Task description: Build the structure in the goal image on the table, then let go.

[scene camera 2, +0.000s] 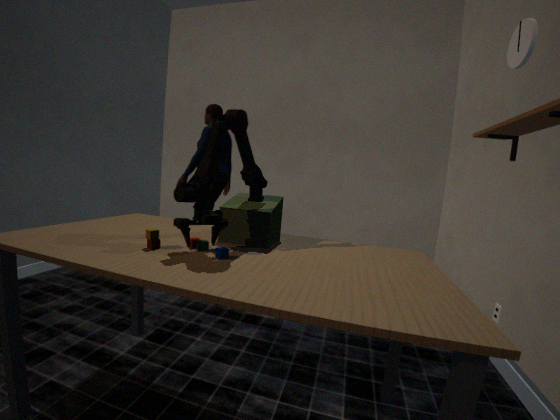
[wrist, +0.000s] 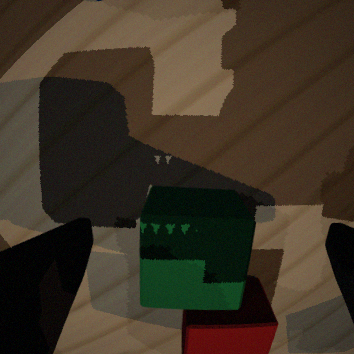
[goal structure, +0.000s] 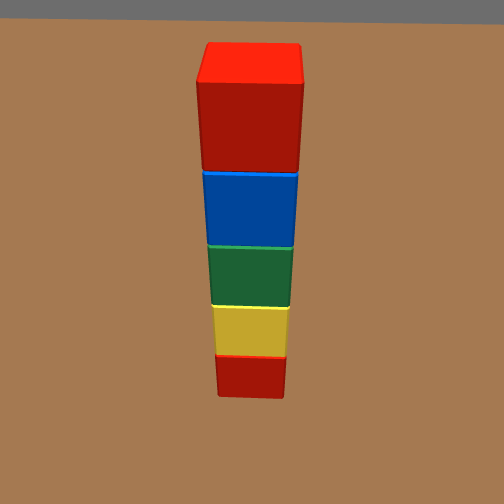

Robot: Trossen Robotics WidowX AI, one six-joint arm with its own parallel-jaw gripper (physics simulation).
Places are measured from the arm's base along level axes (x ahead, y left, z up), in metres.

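Pixels of known places: gripper, fingertip midpoint: (scene camera 2: 201,246) (wrist: 214,234); arm's base at its link origin: (scene camera 2: 256,198).
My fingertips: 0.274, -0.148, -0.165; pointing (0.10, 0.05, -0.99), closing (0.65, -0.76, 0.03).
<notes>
For each thing: its top centre in the pictures, then the offset to it from my fingertips, as dx, dy, dz. Level surfaces: height alone.
- table at its surface level: dz -0.014
- green cube at its top centre: (wrist: 194,269) (scene camera 2: 203,241) -0.007, +0.004, +0.019
- blue cube at its top centre: (scene camera 2: 222,248) +0.059, +0.093, +0.019
- yellow cube at its top centre: (scene camera 2: 152,229) +0.032, -0.169, +0.051
My gripper (scene camera 2: 202,244) (wrist: 214,234) is open and low over the table (scene camera 2: 350,285), its fingers on either side of a green cube (scene camera 2: 202,246) (wrist: 192,280), with nothing held. A red cube (scene camera 2: 193,242) (wrist: 227,340) lies close beside the green one; in the wrist view it is at the lower edge, partly cut off. A blue cube (scene camera 2: 222,253) lies apart, to the right in the scene view; a sliver shows at the wrist view's top edge. To the left, a yellow cube (scene camera 2: 152,233) rests on another red cube (scene camera 2: 153,244).
A large green box (scene camera 2: 234,226) stands behind and right of the cubes, near the arm's base. A person (scene camera 2: 213,112) stands beyond the table, partly behind the arm. A wall shelf (scene camera 2: 525,121) is at the right. Dark shadows fall around the cubes.
</notes>
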